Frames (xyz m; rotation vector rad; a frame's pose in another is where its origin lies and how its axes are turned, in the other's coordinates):
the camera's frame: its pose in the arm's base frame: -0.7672 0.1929 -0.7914 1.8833 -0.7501 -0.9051
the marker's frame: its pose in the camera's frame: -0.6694 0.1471 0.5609 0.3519 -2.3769 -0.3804
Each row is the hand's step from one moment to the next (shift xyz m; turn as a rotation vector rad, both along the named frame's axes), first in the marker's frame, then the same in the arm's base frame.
Working: the marker's frame: its pose in the arm's base frame: -1.6176 0.4011 -0.6577 -0.0906 1.2083 2.2718

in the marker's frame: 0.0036 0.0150 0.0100 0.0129 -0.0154 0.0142
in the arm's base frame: -0.0086 0.0029 0.0160 -0.0003 0.0236 -0.0071
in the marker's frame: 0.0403 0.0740 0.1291 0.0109 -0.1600 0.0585
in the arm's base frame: -0.0461 0.0865 0.1190 0.0829 0.1206 -0.0879
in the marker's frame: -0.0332 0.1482 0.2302 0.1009 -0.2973 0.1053
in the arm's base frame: -0.0020 0.1005 0.2568 0.0855 0.2572 -0.1902
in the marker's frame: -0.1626 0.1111 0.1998 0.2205 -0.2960 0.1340
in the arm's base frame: 0.1197 0.0356 0.2512 -0.0102 0.3321 -0.2093
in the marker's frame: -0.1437 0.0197 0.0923 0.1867 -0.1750 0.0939
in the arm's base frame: 0.1289 -0.0001 0.1137 -0.0505 0.2328 -0.1325
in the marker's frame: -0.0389 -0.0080 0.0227 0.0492 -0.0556 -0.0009
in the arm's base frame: 0.0412 0.0040 0.0195 -0.0135 0.0454 -0.0571
